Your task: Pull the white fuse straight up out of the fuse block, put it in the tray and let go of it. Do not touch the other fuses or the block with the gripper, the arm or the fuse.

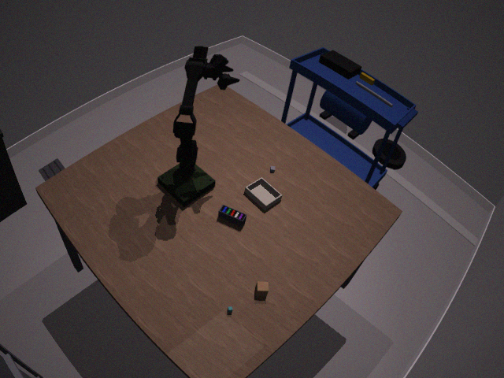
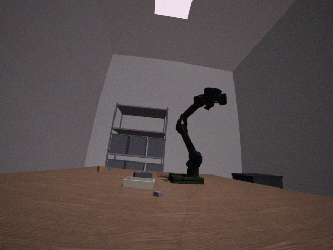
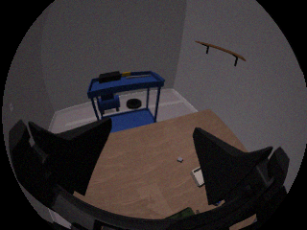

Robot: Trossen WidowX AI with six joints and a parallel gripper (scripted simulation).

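Now: the white fuse 430 mm below my gripper tip, 310 mm ahead of it and 280 mm to the right of it. From my gripper tip the other things lie so: grey cube (440 mm below, 240 mm ahead, 60 mm to the left); then brown cube (600 mm ahead, 480 mm to the right, 430 mm below); then white tray (450 mm below, 300 mm ahead, 90 mm to the right).
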